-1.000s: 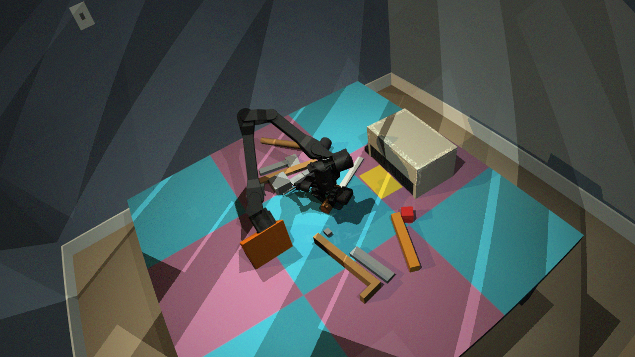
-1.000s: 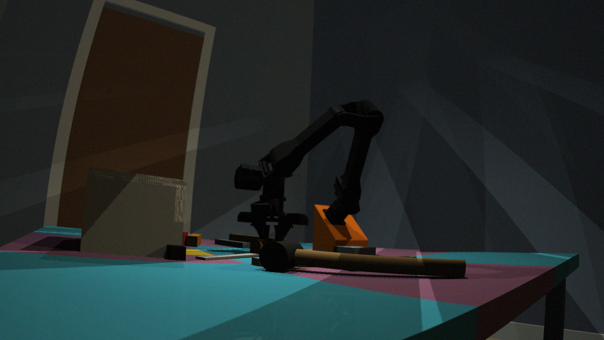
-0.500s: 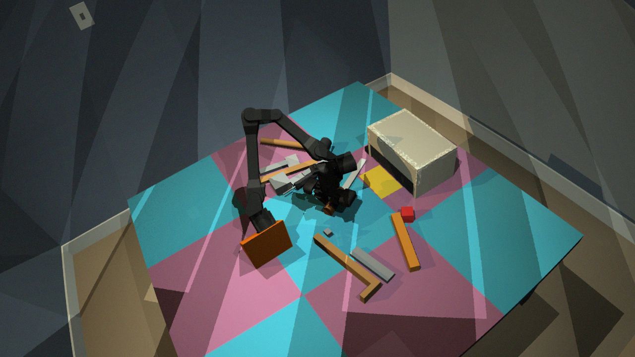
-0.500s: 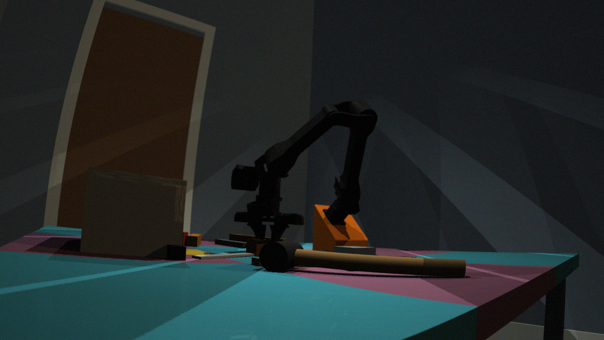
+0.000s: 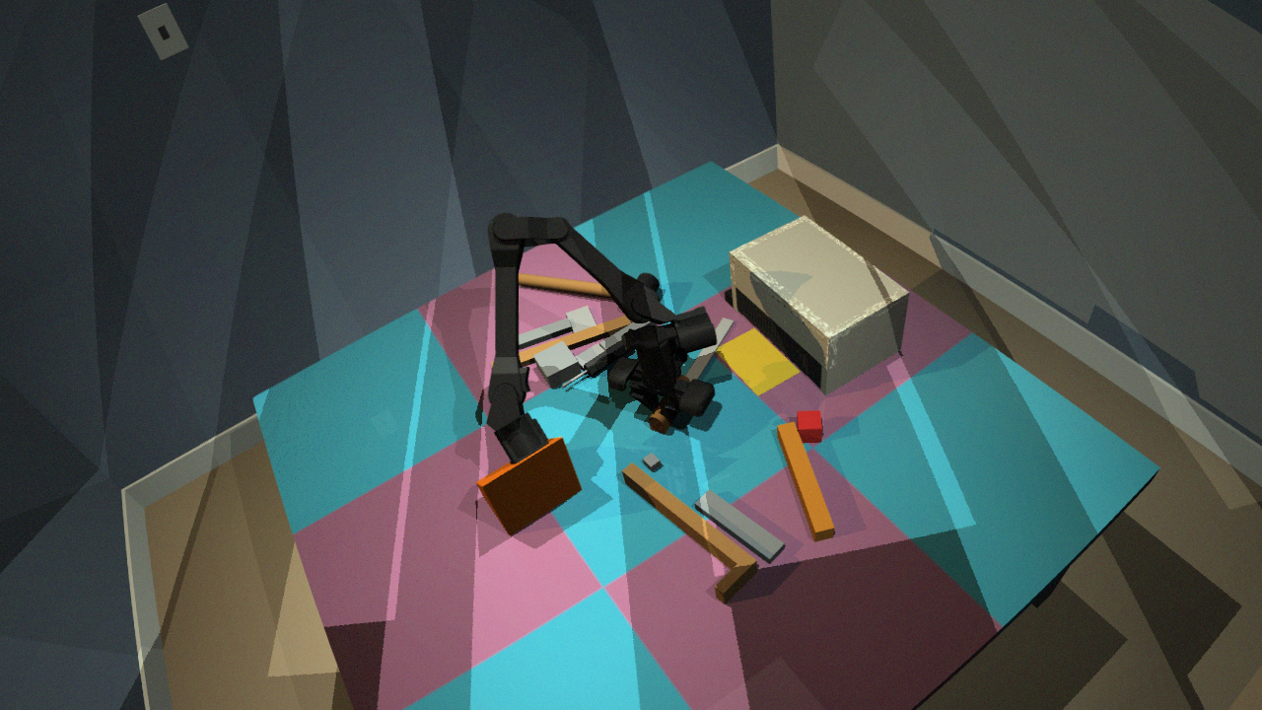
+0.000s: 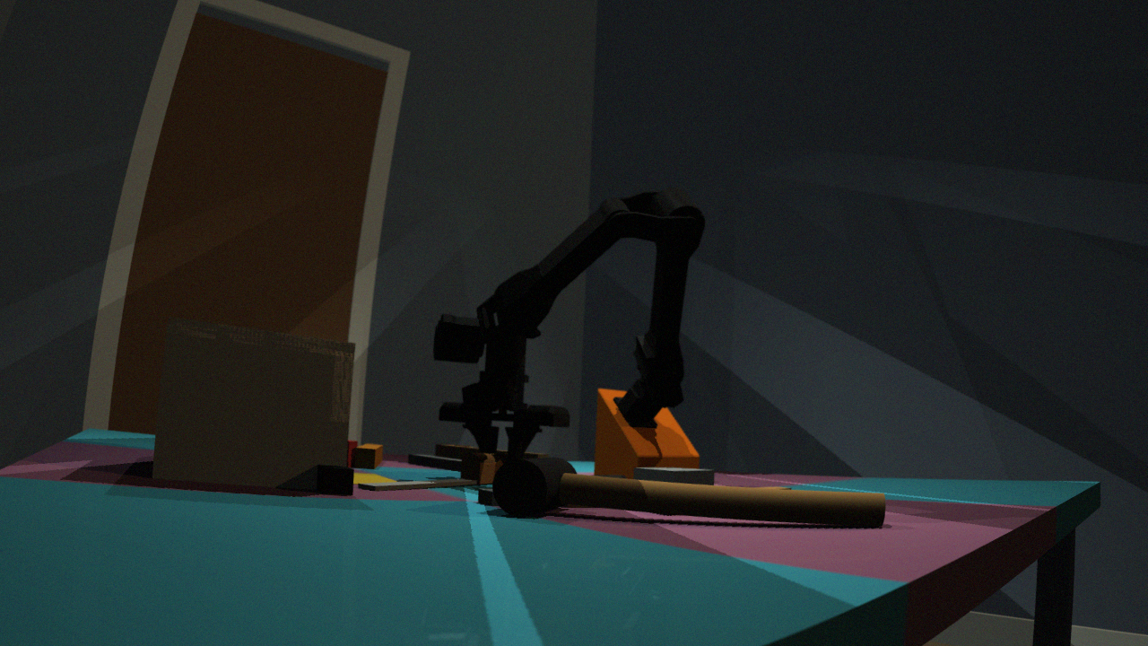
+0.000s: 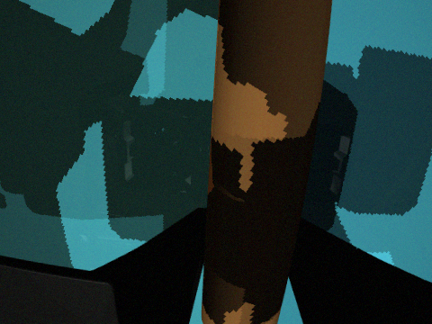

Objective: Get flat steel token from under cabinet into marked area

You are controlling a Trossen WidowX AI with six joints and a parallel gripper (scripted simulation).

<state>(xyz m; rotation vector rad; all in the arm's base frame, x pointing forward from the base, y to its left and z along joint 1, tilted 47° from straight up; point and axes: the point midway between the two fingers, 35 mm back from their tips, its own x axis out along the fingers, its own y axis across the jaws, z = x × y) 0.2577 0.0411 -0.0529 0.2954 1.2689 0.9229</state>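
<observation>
My gripper tip is 80 mm past the small grey cube and 70 mm to the left of it. Round my gripper tip: screwdriver 190 mm to the left, 40 mm behind; then red cube 200 mm to the right, 170 mm ahead, 10 mm above; then grey block 250 mm to the left, 90 mm behind, 10 mm above.
</observation>
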